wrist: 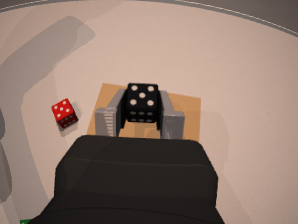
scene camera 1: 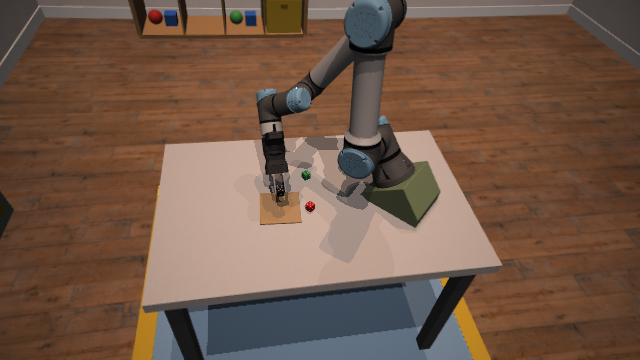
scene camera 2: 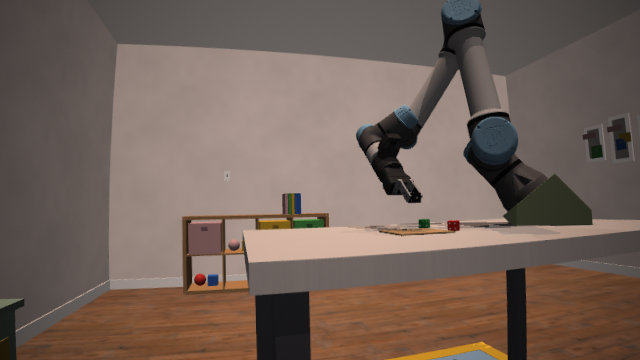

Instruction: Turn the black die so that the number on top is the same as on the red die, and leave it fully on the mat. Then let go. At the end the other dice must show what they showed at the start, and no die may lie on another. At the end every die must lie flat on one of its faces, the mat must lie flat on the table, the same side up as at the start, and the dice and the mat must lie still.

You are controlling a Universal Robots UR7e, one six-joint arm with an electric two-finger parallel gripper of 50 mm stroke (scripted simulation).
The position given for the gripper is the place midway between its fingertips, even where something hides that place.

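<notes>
Scene camera 1 has a mat (scene camera 1: pixel 285 209) and the gripper (scene camera 1: pixel 280 192). In scene camera 2 you'd find the gripper (scene camera 2: pixel 414 198). As for the wrist, there's a black die (wrist: pixel 141 106), along with the gripper (wrist: pixel 142 102) and the mat (wrist: pixel 191 106).
</notes>
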